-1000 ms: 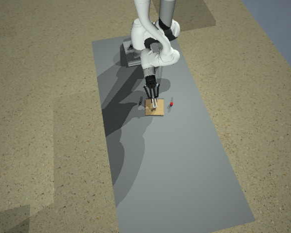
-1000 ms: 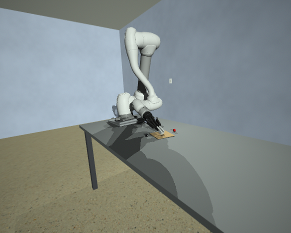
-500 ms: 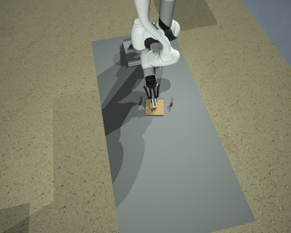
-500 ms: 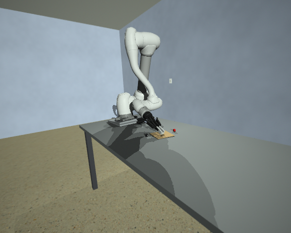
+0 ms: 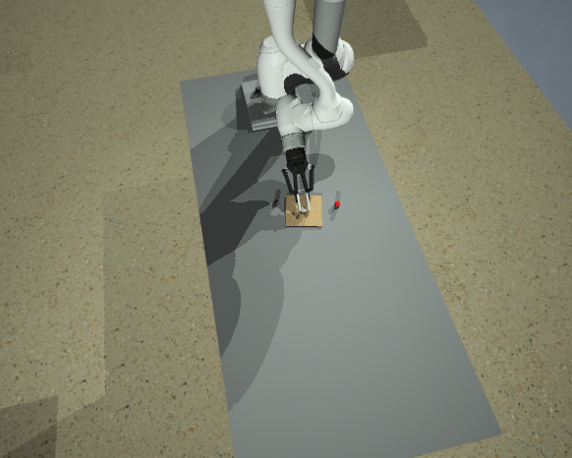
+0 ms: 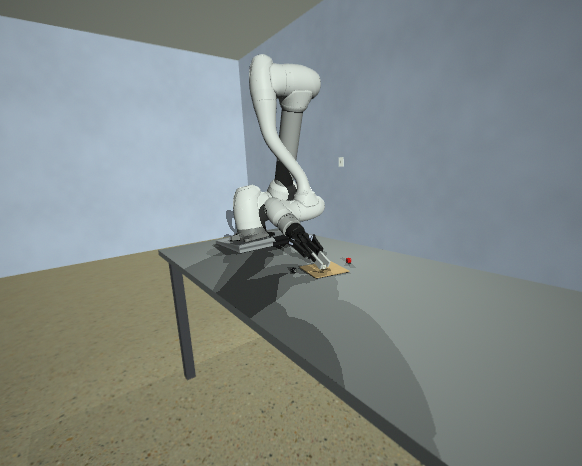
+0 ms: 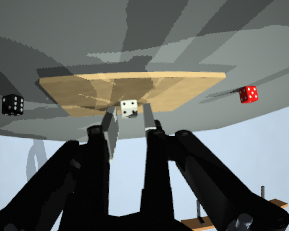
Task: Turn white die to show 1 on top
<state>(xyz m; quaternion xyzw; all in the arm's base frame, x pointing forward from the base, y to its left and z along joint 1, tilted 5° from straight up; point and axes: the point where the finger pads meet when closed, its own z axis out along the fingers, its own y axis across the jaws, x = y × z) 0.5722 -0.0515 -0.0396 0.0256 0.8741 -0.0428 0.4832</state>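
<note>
Now: hand 2 cm short of the white die and 2 cm above it. Round my hand: black die: 10 cm to the right, 4 cm behind, 3 cm below; then tan mat: 3 cm below, 2 cm ahead; then red die: 13 cm to the left, 3 cm below, 3 cm ahead.
</note>
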